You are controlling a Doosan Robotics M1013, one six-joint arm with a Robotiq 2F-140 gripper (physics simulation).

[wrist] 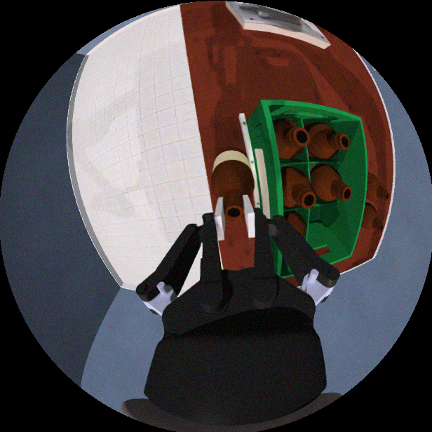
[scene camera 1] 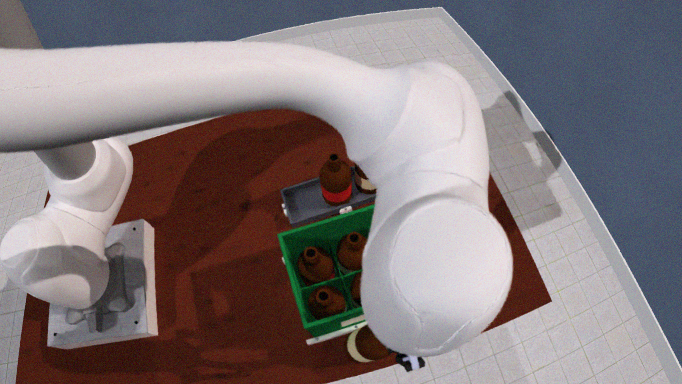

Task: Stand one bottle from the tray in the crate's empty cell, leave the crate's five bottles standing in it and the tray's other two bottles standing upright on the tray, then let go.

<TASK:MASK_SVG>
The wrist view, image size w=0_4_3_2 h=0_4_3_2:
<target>gripper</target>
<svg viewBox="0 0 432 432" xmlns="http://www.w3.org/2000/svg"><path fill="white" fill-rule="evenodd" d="M248 194L243 194L243 212L248 238L255 237L254 266L240 270L221 269L217 241L224 240L225 215L223 197L217 197L215 212L206 212L201 215L203 224L200 226L196 226L195 223L187 224L155 271L135 288L135 292L149 310L154 314L161 315L164 330L163 338L156 344L144 386L144 395L156 407L182 419L216 425L242 425L283 417L308 405L326 387L323 351L320 338L313 328L313 316L316 304L324 302L328 295L330 295L332 288L339 278L339 270L319 257L311 248L311 245L306 242L283 215L274 215L270 219L263 215L260 208L252 208ZM202 243L200 280L177 297ZM269 236L272 236L285 262L287 262L297 283L300 285L300 289L275 274Z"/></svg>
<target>brown bottle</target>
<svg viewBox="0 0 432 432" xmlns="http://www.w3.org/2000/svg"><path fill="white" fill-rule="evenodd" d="M224 147L215 155L210 185L212 193L216 198L223 197L224 215L231 219L236 219L243 215L243 194L248 194L248 198L250 198L254 189L254 179L248 156L238 147Z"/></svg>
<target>cream-label bottle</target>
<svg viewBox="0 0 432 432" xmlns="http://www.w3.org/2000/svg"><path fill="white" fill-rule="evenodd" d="M281 165L283 205L290 208L298 206L311 208L316 202L316 195L311 190L306 174L293 166Z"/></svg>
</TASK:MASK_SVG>
